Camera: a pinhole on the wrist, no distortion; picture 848 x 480 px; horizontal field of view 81.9 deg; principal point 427.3 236.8 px. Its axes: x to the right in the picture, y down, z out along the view. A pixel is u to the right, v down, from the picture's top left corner.
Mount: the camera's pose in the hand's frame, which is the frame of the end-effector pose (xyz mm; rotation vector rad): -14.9 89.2 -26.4 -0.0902 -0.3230 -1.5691
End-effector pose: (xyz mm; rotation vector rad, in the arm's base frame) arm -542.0 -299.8 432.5 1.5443 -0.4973 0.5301
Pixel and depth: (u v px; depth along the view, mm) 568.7 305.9 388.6
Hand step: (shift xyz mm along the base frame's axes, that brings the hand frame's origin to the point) -54.1 -384.8 42.9
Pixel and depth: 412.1 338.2 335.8
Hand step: -99.7 -308.8 144.2
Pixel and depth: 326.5 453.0 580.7
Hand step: -74.6 -547.3 366.7
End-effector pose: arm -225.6 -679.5 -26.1 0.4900 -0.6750 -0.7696
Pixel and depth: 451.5 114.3 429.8
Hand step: -278.6 193.8 300.9
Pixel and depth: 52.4 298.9 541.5
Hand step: 9.2 342.9 660.6
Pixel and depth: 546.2 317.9 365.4
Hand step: -210.5 13.7 301.6
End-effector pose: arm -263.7 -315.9 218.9 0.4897 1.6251 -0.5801
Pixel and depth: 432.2 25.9 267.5
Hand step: 282.6 -9.3 132.3
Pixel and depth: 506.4 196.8 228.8
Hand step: 232.6 -35.2 38.1
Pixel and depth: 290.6 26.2 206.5
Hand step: 250.0 67.3 98.4
